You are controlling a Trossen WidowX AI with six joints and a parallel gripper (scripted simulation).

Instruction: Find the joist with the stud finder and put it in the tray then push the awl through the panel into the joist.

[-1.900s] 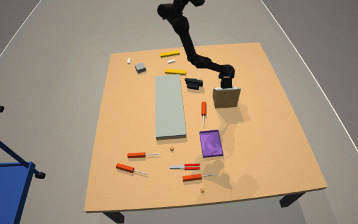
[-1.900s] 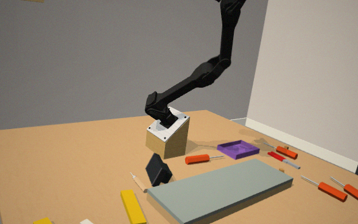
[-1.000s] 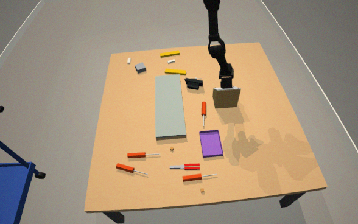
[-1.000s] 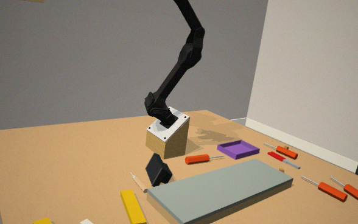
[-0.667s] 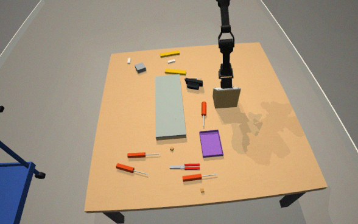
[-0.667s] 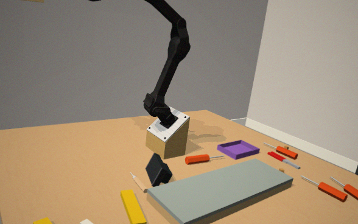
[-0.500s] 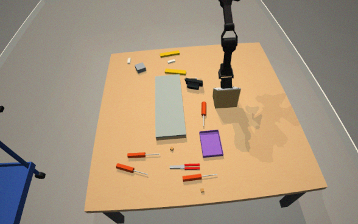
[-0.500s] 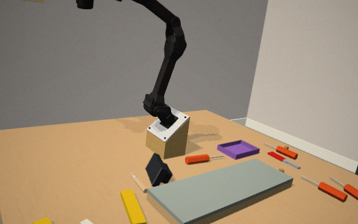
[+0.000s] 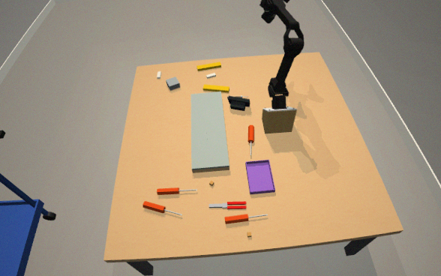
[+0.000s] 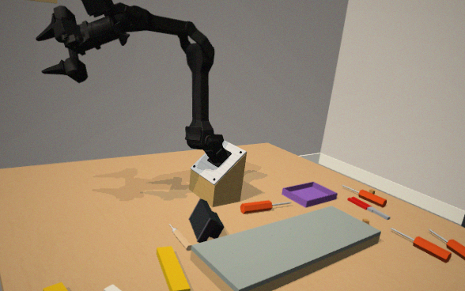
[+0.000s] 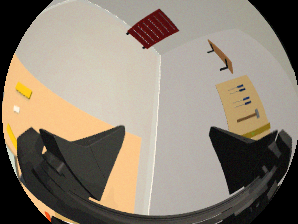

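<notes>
Right now the stud finder is 390 mm below my gripper tip, 380 mm to the left of it and 260 mm ahead of it. The rest, counted from my gripper tip: purple tray 830 mm to the left, 400 mm below, 210 mm ahead; then awl 410 mm below, 280 mm to the left, 260 mm ahead; then grey cube 670 mm ahead, 400 mm below, 130 mm to the left.
</notes>
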